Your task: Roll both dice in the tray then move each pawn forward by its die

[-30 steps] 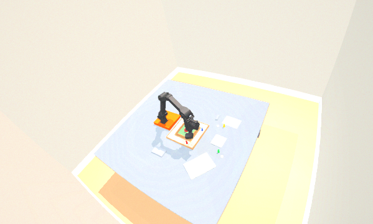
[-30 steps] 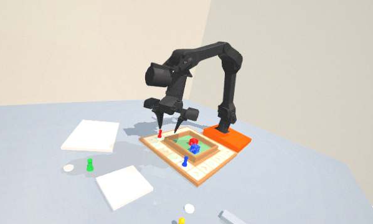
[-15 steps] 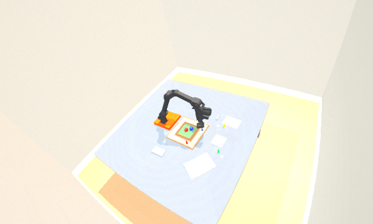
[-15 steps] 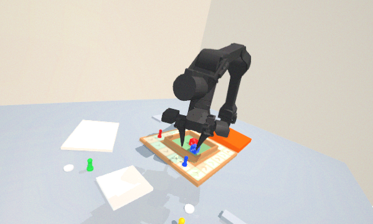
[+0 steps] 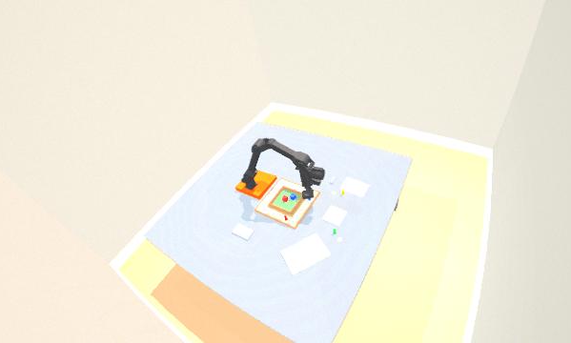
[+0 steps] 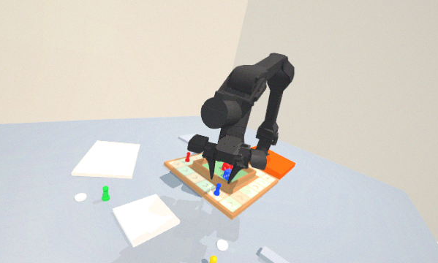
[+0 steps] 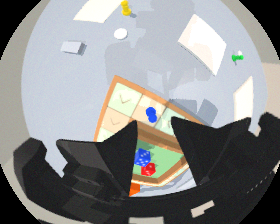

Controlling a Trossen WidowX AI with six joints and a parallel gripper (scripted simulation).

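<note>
My gripper tip is now 3 cm above the blue pawn. Also, from my gripper tip: red pawn: 18 cm to the right, 5 cm behind, 3 cm below; then green pawn: 23 cm ahead, 14 cm to the right, 4 cm below; then yellow pawn: 15 cm ahead, 12 cm to the left, 4 cm below.
</note>
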